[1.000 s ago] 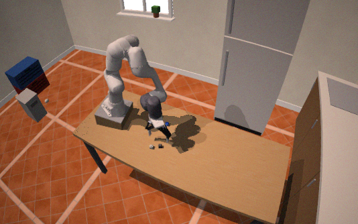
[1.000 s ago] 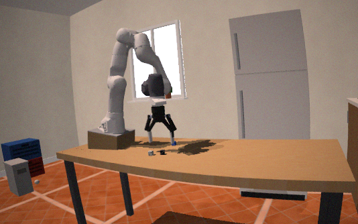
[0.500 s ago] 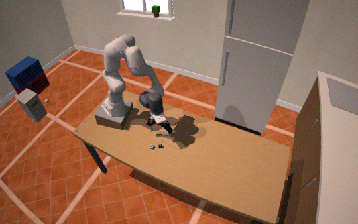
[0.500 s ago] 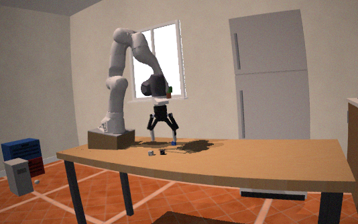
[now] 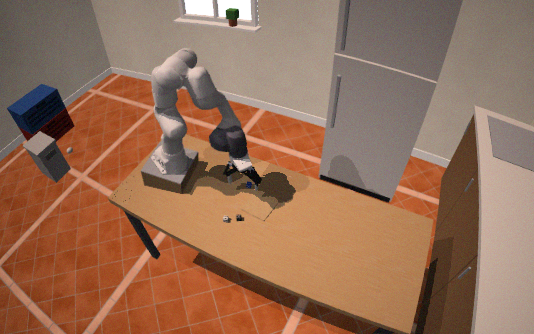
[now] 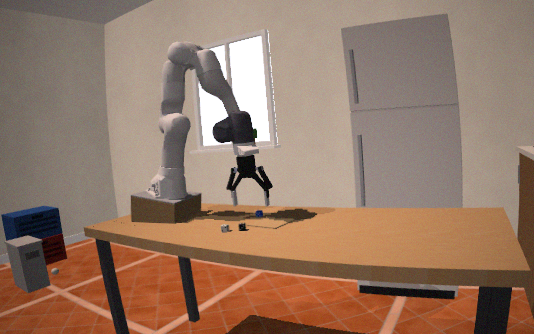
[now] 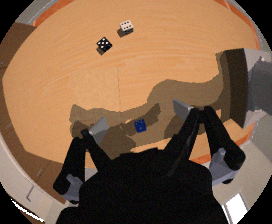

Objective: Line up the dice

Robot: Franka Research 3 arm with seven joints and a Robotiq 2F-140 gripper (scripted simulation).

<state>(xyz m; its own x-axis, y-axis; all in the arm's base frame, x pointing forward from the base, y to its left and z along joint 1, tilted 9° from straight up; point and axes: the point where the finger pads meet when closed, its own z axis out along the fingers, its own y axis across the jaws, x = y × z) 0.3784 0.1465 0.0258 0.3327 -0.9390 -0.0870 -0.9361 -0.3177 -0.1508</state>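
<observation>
Now: the blue die 60 mm below my hand, 50 mm to the left of it and 10 mm behind it. Also, from my hand: wood-coloured mat 120 mm ahead, 70 mm below, 20 mm to the right.
</observation>
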